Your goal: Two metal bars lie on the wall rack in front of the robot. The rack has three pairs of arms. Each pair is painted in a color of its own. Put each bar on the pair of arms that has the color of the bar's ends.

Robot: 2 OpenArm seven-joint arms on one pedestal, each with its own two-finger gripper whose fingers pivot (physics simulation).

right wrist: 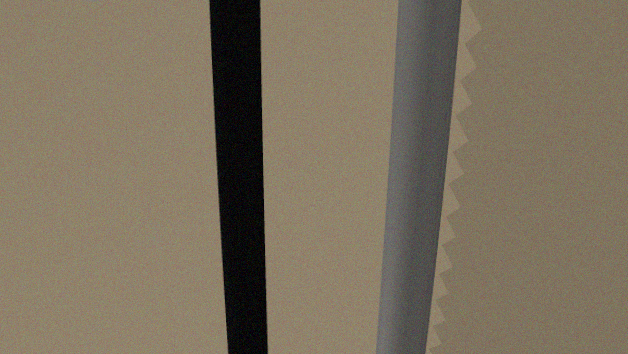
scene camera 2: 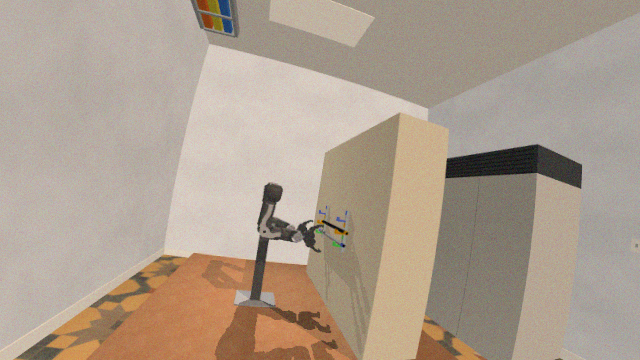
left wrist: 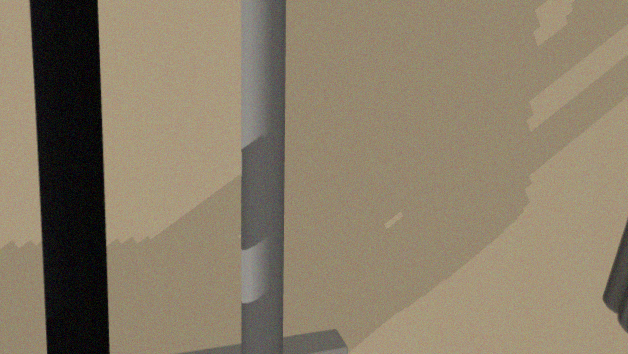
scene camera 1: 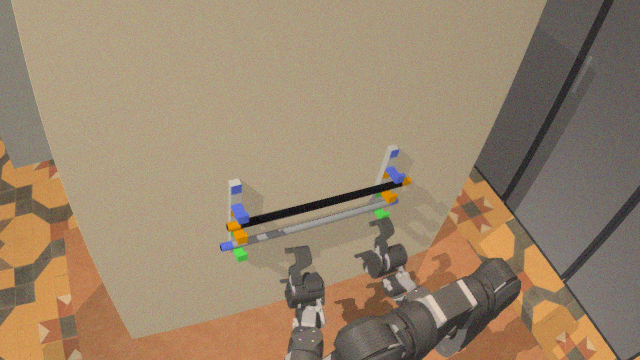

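A black bar [scene camera 1: 325,202] [scene camera 2: 334,227] [left wrist: 72,175] [right wrist: 242,175] with orange ends lies across the middle, orange arms [scene camera 1: 241,236] of the rack [scene camera 1: 231,202]. A grey bar [scene camera 1: 335,218] [scene camera 2: 332,238] [left wrist: 263,75] [right wrist: 420,150] with blue ends lies below it on the lowest, green arms [scene camera 1: 240,255]. The top, blue arms [scene camera 1: 240,213] hold no bar. My left gripper [scene camera 1: 286,265] is open and empty, below the grey bar and out from the wall. My right gripper [scene camera 1: 369,239] is open and empty below the same bar, farther right. Both grippers overlap in scene camera 2.
The rack is fixed to a beige wall block [scene camera 1: 300,100] [scene camera 2: 360,200]. Grey cabinets [scene camera 1: 595,150] [scene camera 2: 492,250] stand beyond the block. My arms cast shadows on the wall and the floor.
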